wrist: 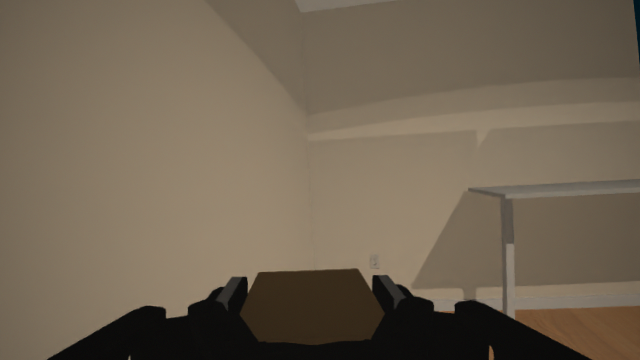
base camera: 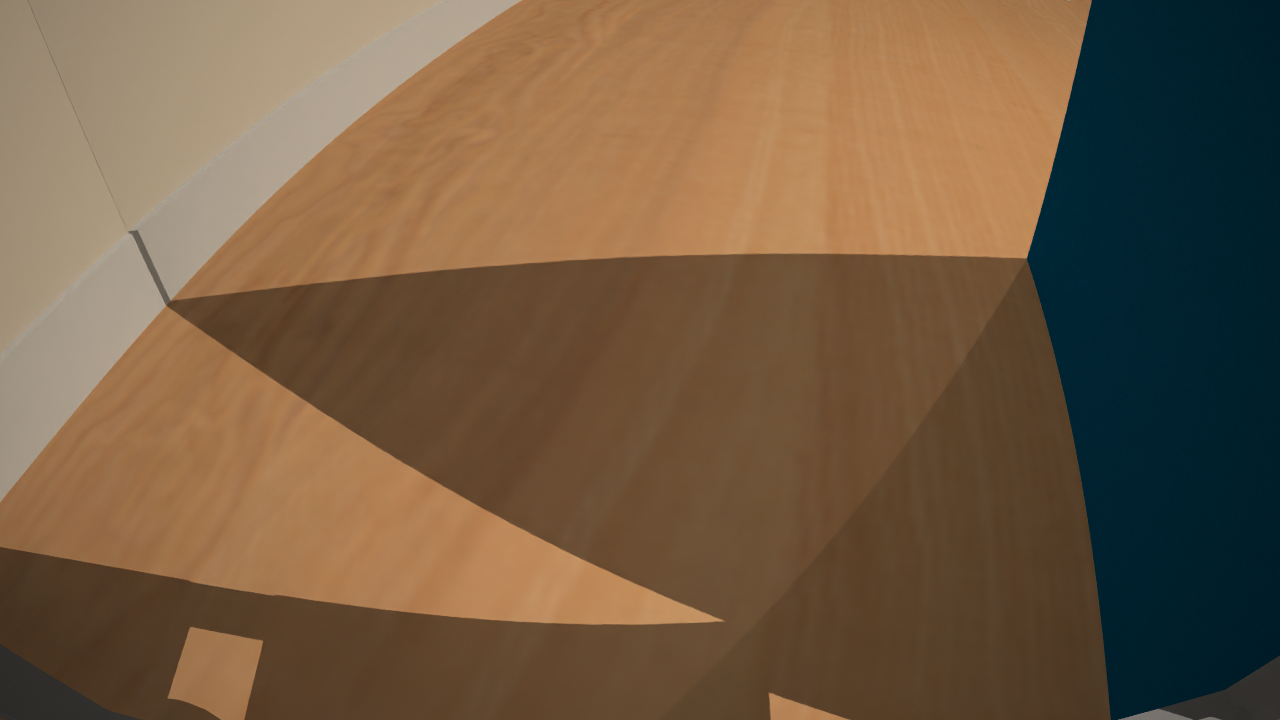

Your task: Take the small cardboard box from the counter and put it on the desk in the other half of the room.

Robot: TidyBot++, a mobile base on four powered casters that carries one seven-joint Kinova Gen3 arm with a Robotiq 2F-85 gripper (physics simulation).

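Places are measured from the arm's base along level axes (x back, y right, z up), in millimetres.
Pixels of known places: gripper, fingertip midpoint: (wrist: 310, 296).
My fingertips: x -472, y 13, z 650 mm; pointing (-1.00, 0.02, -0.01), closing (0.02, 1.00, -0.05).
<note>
Behind a point stands the place of what it marks.
The small cardboard box (wrist: 312, 307) {x -453, y 14, z 652 mm} is brown and in shadow at the bottom middle of the wrist view. My gripper (wrist: 310, 296) {x -471, y 13, z 650 mm} is shut on it, with one finger pad at each side. A desk (wrist: 570, 189) {x -2003, y 1496, z 554 mm} with a thin grey top and a pale leg shows at the right of the wrist view, beyond the gripper and near the far wall. Part of the desk runs out of view on the right. The counter does not show in either view.
A dark blue upright panel (base camera: 1172, 358) {x -323, y 284, z -265 mm} stands close on the right in the base view. A wall with a pale baseboard (base camera: 295, 107) {x -843, y -427, z -318 mm} runs along the left. The wooden floor (base camera: 626, 161) {x -754, y -27, z -397 mm} carries broad shadows. A wall socket (wrist: 374, 261) {x -2945, y 575, z 5 mm} shows left of the desk.
</note>
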